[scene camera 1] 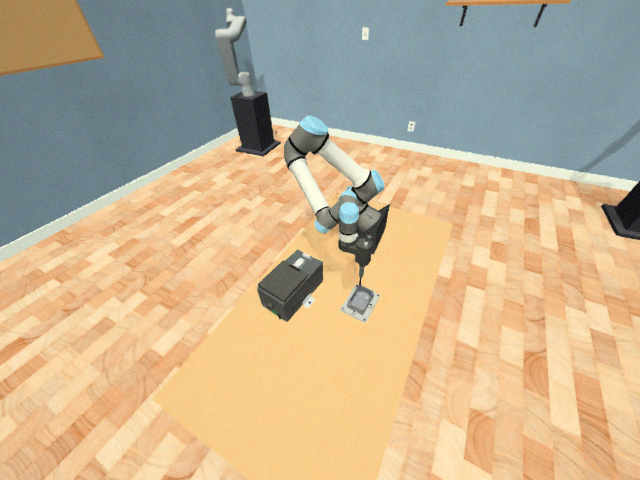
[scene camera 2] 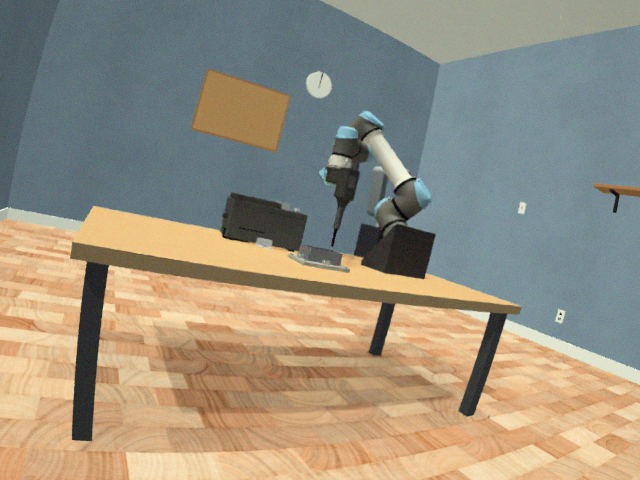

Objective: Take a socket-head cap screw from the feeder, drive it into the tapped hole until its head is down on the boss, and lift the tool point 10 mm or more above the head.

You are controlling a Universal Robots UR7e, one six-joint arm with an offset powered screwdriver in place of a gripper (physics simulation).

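Note:
My powered screwdriver [scene camera 1: 360, 284] [scene camera 2: 332, 244] points down, its thin black tip at the far edge of the grey housing [scene camera 1: 361, 299] [scene camera 2: 320, 254] in scene camera 1 and close over its top in scene camera 2. It has no fingers to open or shut. The housing sits on a light metal plate [scene camera 1: 366, 316] [scene camera 2: 338, 268] with small dark marks near its corners. Whether a screw is on the tip is too small to tell, and the tapped hole and boss cannot be made out. The black screw feeder [scene camera 1: 289, 285] [scene camera 2: 264, 221] stands to the left of the plate.
A small white bracket [scene camera 1: 308, 301] [scene camera 2: 264, 242] sits at the feeder's side, between feeder and plate. The arm's black wedge-shaped base [scene camera 1: 383, 227] [scene camera 2: 406, 250] stands behind the plate on the wooden table [scene camera 1: 289, 392] [scene camera 2: 170, 242]. A grey arm on a black pedestal [scene camera 1: 252, 122] stands far behind.

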